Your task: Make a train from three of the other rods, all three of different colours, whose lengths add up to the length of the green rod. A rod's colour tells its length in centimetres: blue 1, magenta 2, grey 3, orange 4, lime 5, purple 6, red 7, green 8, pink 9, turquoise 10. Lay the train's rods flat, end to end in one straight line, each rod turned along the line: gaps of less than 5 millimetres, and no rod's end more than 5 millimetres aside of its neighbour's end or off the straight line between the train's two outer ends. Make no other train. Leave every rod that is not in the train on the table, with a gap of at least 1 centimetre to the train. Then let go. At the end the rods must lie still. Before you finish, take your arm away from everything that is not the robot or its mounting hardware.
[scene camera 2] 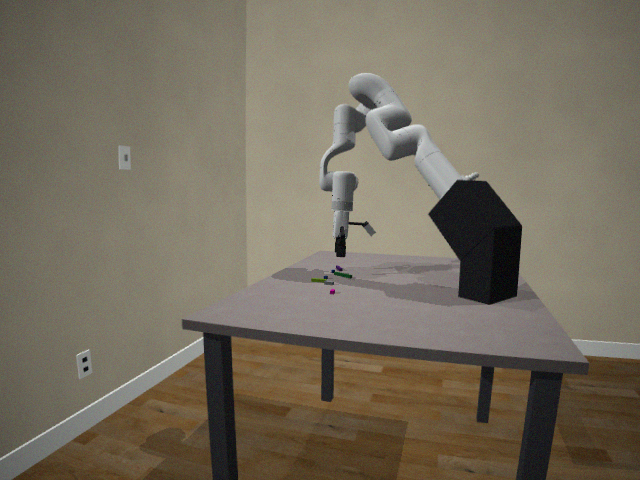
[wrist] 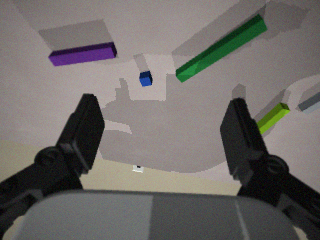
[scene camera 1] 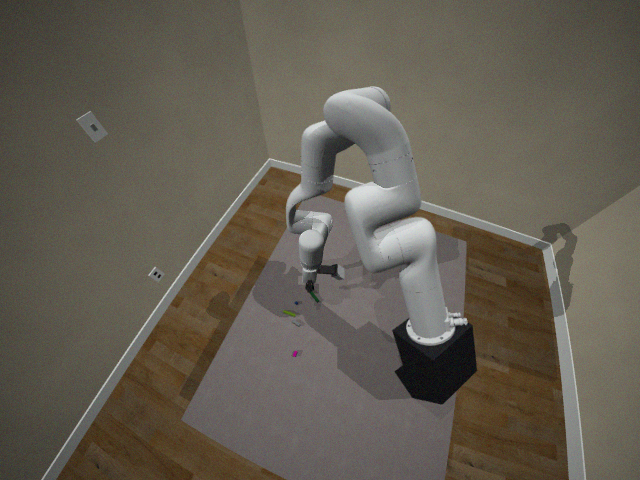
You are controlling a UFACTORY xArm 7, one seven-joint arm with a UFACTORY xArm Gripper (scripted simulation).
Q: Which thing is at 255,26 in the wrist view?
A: A green rod.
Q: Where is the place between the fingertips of my gripper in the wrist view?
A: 162,111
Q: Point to a purple rod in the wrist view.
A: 103,51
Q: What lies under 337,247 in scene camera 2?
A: My gripper.
